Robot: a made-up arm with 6 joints. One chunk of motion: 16 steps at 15 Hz.
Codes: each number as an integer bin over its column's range. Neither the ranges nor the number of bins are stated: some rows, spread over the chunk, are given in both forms.
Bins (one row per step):
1: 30 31 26 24 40 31
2: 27 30 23 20 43 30
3: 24 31 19 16 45 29
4: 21 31 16 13 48 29
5: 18 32 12 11 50 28
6: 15 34 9 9 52 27
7: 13 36 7 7 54 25
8: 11 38 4 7 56 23
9: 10 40 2 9 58 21
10: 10 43 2 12 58 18
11: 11 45 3 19 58 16
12: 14 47 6 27 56 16
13: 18 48 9 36 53 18
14: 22 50 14 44 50 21
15: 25 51 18 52 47 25
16: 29 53 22 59 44 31
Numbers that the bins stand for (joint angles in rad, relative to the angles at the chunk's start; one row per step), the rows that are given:
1: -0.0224 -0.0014 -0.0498 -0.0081 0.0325 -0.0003
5: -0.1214 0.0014 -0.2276 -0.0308 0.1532 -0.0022
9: -0.1875 0.0243 -0.3546 -0.0343 0.2497 -0.0067
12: -0.1544 0.0443 -0.3038 -0.0029 0.2256 -0.0098
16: -0.0306 0.0614 -0.1006 0.0530 0.0808 -0.0003
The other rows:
2: -0.0471 -0.0043 -0.0879 -0.0151 0.0687 -0.0010
3: -0.0719 -0.0014 -0.1387 -0.0221 0.0929 -0.0016
4: -0.0967 -0.0014 -0.1768 -0.0273 0.1290 -0.0016
6: -0.1462 0.0071 -0.2657 -0.0343 0.1773 -0.0029
7: -0.1627 0.0129 -0.2911 -0.0378 0.2014 -0.0041
8: -0.1792 0.0186 -0.3292 -0.0378 0.2256 -0.0054
10: -0.1875 0.0329 -0.3546 -0.0290 0.2497 -0.0086
11: -0.1792 0.0386 -0.3419 -0.0168 0.2497 -0.0098
13: -0.1214 0.0471 -0.2657 0.0129 0.1894 -0.0086
14: -0.0884 0.0529 -0.2022 0.0268 0.1532 -0.0067
15: -0.0637 0.0557 -0.1514 0.0408 0.1170 -0.0041

